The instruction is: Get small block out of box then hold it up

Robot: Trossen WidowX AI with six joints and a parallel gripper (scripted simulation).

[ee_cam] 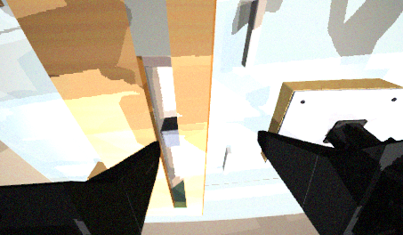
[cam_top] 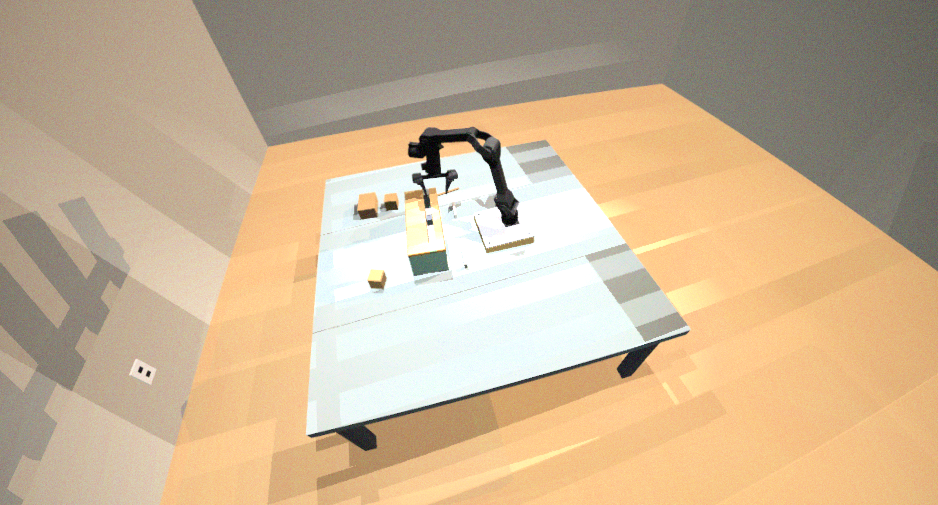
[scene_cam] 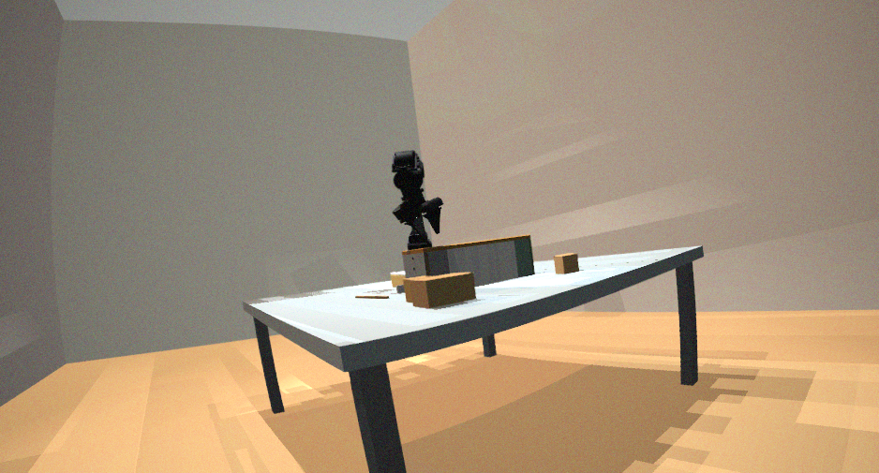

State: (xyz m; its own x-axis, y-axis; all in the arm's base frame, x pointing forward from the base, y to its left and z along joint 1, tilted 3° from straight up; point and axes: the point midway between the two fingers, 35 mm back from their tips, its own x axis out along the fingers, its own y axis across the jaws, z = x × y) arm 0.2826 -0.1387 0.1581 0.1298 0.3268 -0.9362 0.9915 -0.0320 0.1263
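My gripper tip is 40 mm short of the box, 80 mm to the right of it and 100 mm above it.
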